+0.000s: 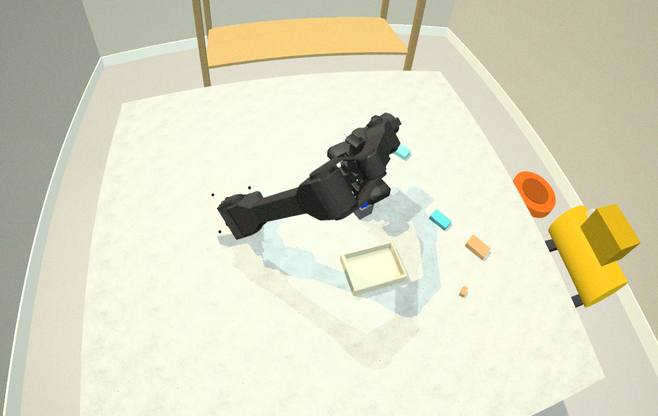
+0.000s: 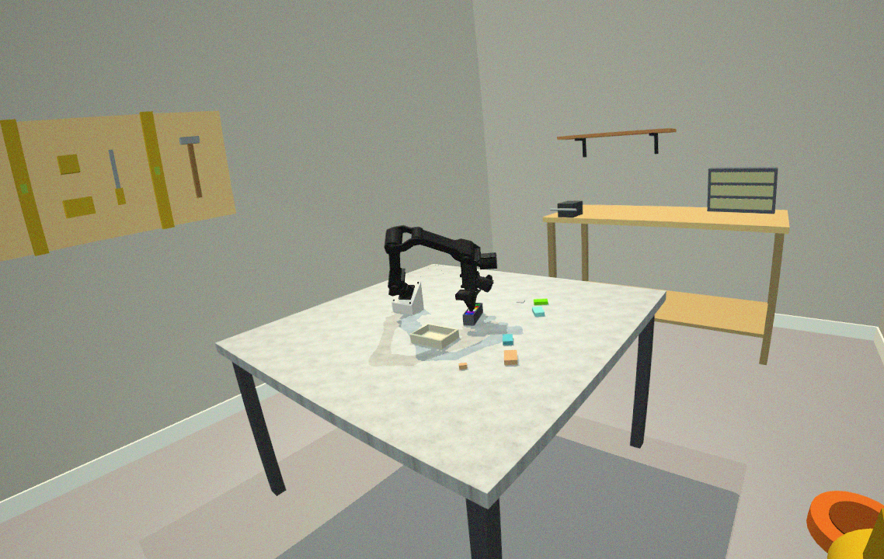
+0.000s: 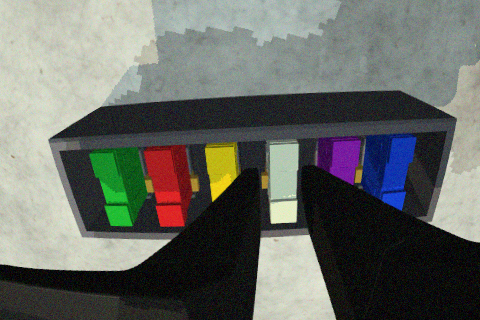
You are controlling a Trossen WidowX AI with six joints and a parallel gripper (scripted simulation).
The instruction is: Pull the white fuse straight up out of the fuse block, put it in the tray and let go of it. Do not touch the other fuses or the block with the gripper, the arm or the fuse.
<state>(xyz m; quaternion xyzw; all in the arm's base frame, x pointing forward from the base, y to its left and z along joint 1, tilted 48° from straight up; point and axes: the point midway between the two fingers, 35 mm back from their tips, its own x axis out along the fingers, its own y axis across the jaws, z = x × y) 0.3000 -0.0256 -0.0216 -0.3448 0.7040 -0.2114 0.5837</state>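
The cream tray lies 30 mm behind my gripper tip, 210 mm to the right of it and 30 mm below it. Round my gripper tip: small orange cube: 160 mm ahead, 350 mm to the right, 30 mm below; green block: 180 mm ahead, 240 mm to the left, 30 mm below; white fuse: 10 mm below.
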